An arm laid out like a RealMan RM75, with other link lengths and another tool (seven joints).
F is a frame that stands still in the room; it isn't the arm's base.
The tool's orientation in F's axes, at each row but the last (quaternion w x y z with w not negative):
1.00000 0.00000 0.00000 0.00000
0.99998 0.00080 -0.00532 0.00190
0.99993 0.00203 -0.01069 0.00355
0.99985 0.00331 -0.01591 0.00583
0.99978 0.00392 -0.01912 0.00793
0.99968 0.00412 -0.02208 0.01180
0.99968 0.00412 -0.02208 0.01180
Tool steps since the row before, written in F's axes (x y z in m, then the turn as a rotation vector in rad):
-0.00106 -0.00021 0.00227 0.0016 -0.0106 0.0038
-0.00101 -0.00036 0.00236 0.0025 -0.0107 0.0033
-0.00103 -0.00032 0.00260 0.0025 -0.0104 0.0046
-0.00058 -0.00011 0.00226 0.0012 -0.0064 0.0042
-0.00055 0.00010 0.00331 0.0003 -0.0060 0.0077
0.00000 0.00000 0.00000 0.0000 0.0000 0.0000
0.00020 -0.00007 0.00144 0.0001 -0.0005 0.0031
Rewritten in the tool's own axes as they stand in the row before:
-0.00106 -0.00021 0.00227 0.0016 -0.0106 0.0038
-0.00099 -0.00035 0.00237 0.0025 -0.0107 0.0033
-0.00098 -0.00030 0.00262 0.0025 -0.0104 0.0046
-0.00051 -0.00009 0.00228 0.0013 -0.0064 0.0042
-0.00042 0.00013 0.00333 0.0005 -0.0059 0.0077
0.00000 0.00000 0.00000 0.0000 0.0000 0.0000
0.00026 -0.00006 0.00143 0.0002 -0.0005 0.0031

